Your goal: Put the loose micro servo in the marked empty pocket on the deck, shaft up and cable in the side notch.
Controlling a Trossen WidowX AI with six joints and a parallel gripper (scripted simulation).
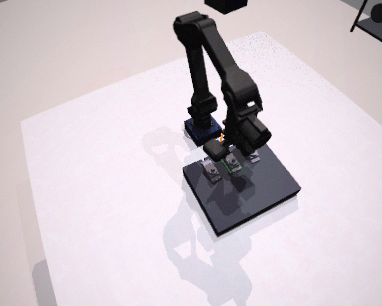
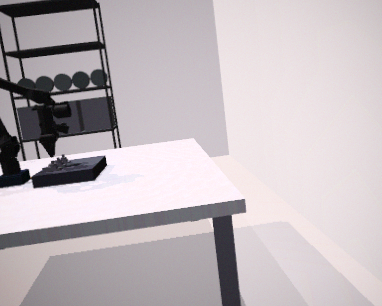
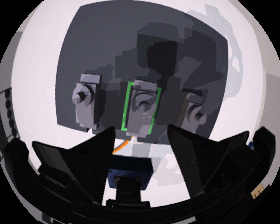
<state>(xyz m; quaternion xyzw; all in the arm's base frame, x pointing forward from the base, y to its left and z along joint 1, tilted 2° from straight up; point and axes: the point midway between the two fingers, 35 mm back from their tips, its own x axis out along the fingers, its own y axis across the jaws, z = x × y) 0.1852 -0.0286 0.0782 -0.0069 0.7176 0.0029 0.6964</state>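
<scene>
Right now my gripper tip is 11 cm short of the dark deck, 2 cm to the left of it and 7 cm above it.
</scene>
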